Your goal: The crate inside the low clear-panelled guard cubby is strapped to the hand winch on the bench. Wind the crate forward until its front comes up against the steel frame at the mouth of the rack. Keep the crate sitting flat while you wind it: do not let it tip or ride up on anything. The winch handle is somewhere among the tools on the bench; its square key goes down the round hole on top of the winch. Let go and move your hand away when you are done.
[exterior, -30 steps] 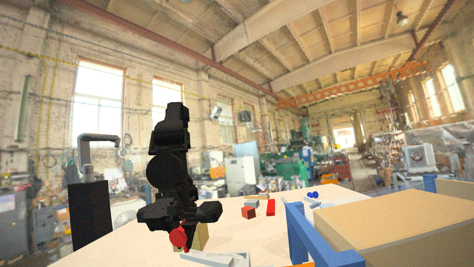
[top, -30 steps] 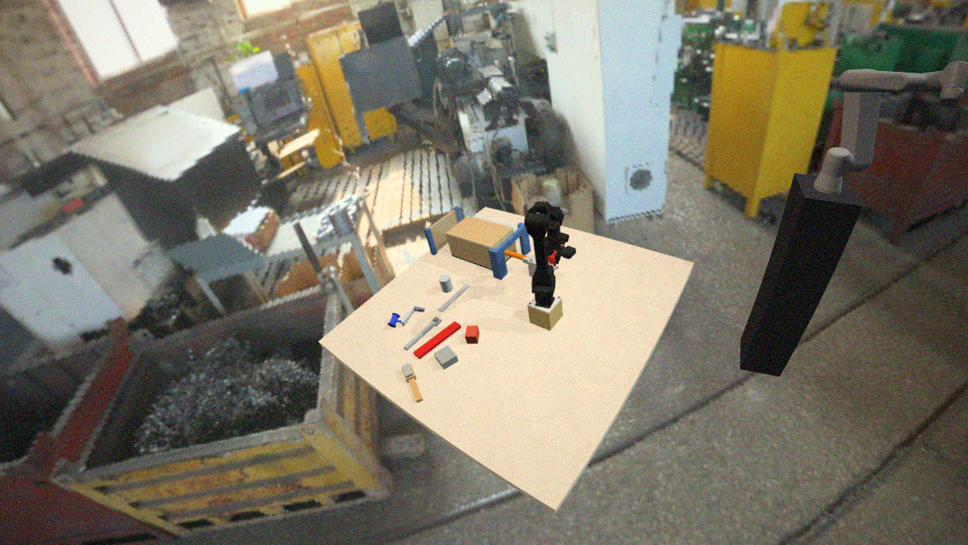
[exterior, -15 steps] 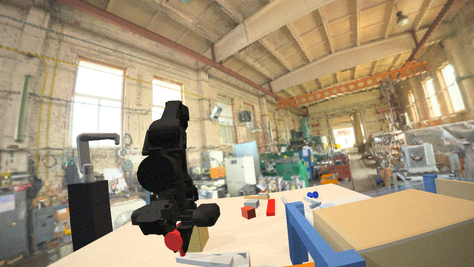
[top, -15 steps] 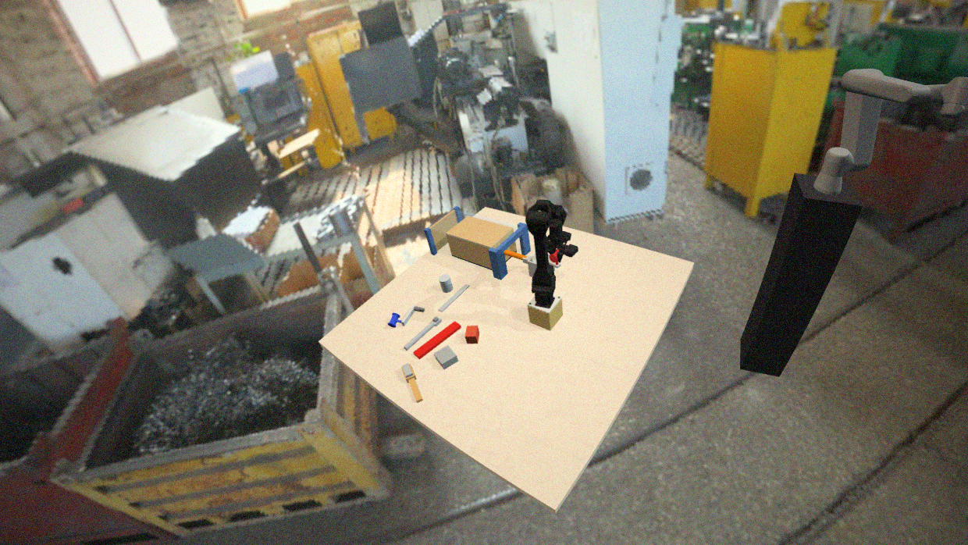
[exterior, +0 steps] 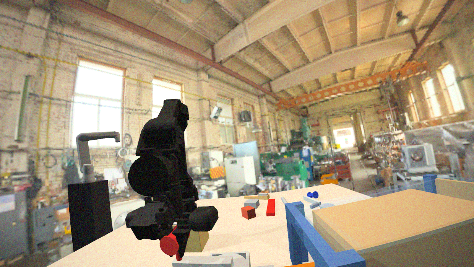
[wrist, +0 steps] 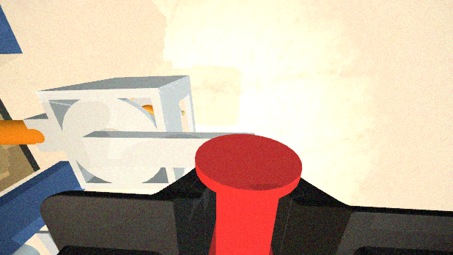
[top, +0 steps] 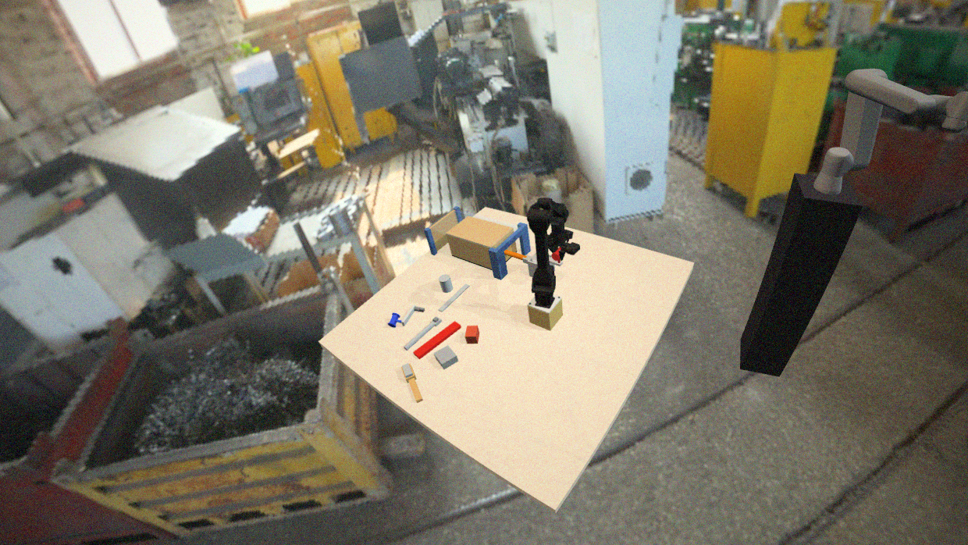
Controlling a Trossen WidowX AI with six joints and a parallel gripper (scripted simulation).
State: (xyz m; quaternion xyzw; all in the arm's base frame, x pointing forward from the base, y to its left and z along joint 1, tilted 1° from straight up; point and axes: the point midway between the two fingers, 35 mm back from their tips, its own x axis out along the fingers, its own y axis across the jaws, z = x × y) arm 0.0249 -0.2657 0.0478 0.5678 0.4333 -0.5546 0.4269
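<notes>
My gripper tip is 40 mm short of the red-knobbed winch handle and 10 mm above it. The rest, counted from my gripper tip: red knob 20 mm above; then blue steel frame 260 mm ahead, 50 mm to the right, 10 mm below; then grey winch 80 mm ahead, 20 mm to the right, 80 mm below.
</notes>
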